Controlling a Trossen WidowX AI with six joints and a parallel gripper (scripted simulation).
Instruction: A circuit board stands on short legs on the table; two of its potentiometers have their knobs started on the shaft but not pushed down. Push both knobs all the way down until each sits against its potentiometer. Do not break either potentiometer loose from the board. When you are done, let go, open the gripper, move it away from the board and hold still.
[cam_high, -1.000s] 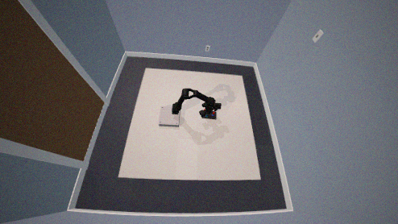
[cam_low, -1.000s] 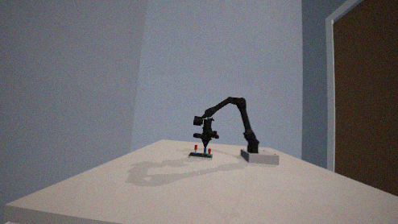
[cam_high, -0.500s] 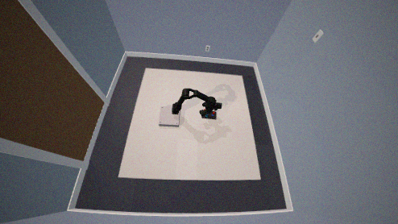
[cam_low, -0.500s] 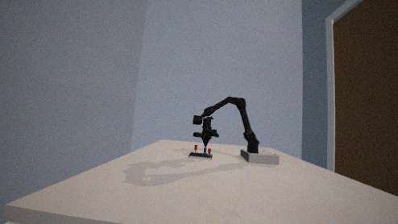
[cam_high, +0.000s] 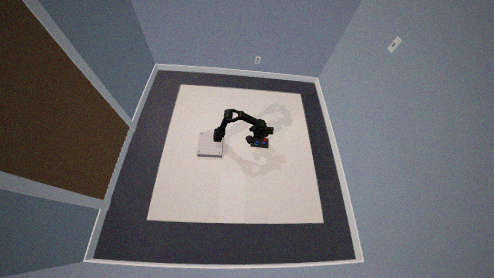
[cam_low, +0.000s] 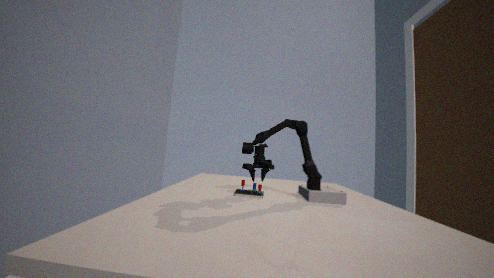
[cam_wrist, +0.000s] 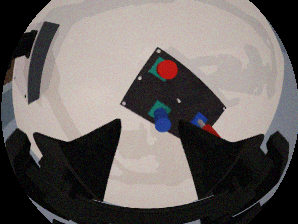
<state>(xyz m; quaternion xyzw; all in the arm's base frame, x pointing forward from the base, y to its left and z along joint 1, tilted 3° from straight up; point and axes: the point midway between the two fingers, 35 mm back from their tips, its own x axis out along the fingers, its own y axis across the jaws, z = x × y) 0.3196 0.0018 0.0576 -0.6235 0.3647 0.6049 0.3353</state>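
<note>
The red knob lies 1 cm behind my gripper tip, 5 cm to the left of it and 3 cm below it. Round my gripper tip: blue knob (2 cm ahead, 3 cm below).
</note>
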